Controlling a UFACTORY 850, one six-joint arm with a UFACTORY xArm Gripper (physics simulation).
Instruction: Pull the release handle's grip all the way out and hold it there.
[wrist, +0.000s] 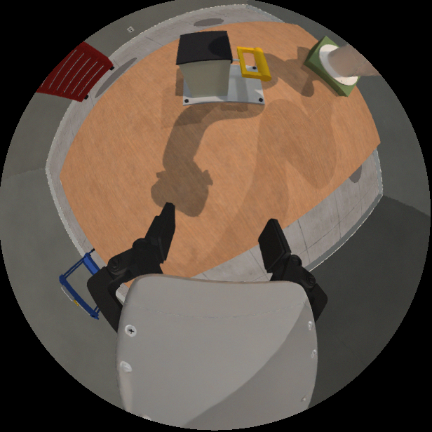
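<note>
The release handle's yellow grip (264, 65) is a rectangular loop at the upper middle of the wrist view. It is joined by a short thin rod to the right side of a beige housing (207, 79) with a black top. The housing stands on a light grey base plate (246, 93) with dark bolts at its corners. My gripper (221, 222) is wide open with nothing between its fingers. It is well apart from the yellow grip, which lies beyond the fingertips in the view.
The wooden table (120, 150) carries the handle unit. The arm's white round foot on a green block (314, 59) is at the upper right. A red slatted cabinet (75, 72) stands at the upper left beyond the table edge. A blue frame (78, 295) shows at the lower left.
</note>
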